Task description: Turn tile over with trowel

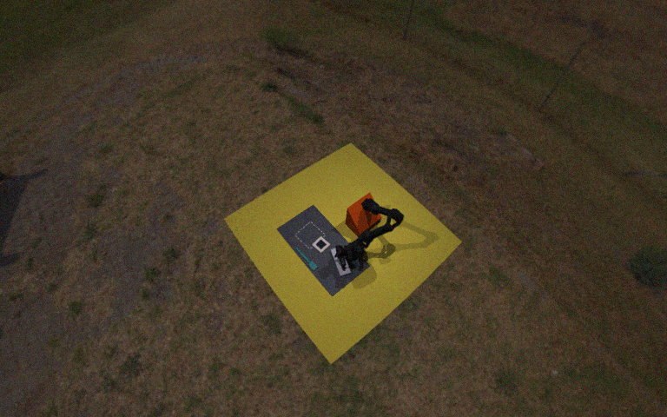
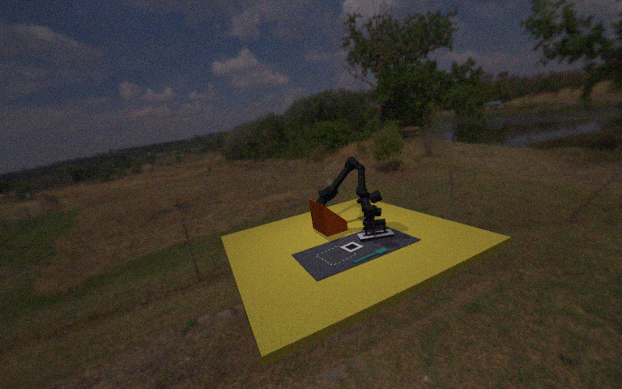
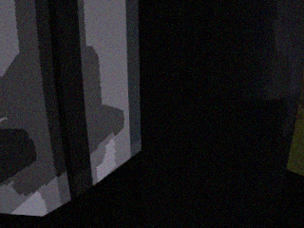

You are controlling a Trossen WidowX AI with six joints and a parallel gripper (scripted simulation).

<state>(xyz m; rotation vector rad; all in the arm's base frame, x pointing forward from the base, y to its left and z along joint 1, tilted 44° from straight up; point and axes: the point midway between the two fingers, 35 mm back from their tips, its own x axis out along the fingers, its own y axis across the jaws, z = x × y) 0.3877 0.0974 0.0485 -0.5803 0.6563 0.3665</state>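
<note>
Now: gripper tip 140 mm to the left of the dark grey mat, 90 mm above it and 10 mm past it. Round my gripper tip: teal bar (140 mm to the right, 130 mm ahead, 60 mm below); then tile (160 mm to the right, 60 mm below, 20 mm behind); then trowel (20 mm behind, 10 mm to the left, 10 mm below).
</note>
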